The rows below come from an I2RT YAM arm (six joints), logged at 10 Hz.
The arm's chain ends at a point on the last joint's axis. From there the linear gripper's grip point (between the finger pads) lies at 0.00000 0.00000 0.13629 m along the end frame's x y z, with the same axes.
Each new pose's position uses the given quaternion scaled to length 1; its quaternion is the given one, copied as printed.
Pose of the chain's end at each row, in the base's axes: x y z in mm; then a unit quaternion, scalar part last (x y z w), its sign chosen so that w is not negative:
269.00 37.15 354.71 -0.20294 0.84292 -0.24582 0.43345
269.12 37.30 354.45 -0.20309 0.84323 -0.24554 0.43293
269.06 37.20 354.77 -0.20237 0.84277 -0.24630 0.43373
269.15 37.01 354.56 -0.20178 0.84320 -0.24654 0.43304
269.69 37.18 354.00 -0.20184 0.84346 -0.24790 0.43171
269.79 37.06 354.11 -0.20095 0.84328 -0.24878 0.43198
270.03 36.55 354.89 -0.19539 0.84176 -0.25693 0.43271
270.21 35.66 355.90 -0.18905 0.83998 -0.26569 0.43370
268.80 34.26 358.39 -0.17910 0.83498 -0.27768 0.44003
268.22 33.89 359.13 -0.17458 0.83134 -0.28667 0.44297
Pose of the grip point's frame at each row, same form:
382.19 4.65 286.10 -0.20294 0.84292 -0.24582 0.43345
382.22 4.83 285.68 -0.20309 0.84323 -0.24554 0.43293
382.28 4.54 286.29 -0.20237 0.84277 -0.24630 0.43373
382.24 4.16 285.95 -0.20178 0.84320 -0.24654 0.43304
382.58 3.94 285.26 -0.20184 0.84346 -0.24790 0.43171
382.71 3.54 285.56 -0.20095 0.84328 -0.24878 0.43198
383.00 0.64 287.63 -0.19539 0.84176 -0.25693 0.43271
383.20 -2.82 290.12 -0.18905 0.83998 -0.26569 0.43370
382.51 -7.46 295.90 -0.17910 0.83498 -0.27768 0.44003
382.24 -9.99 298.73 -0.17458 0.83134 -0.28667 0.44297

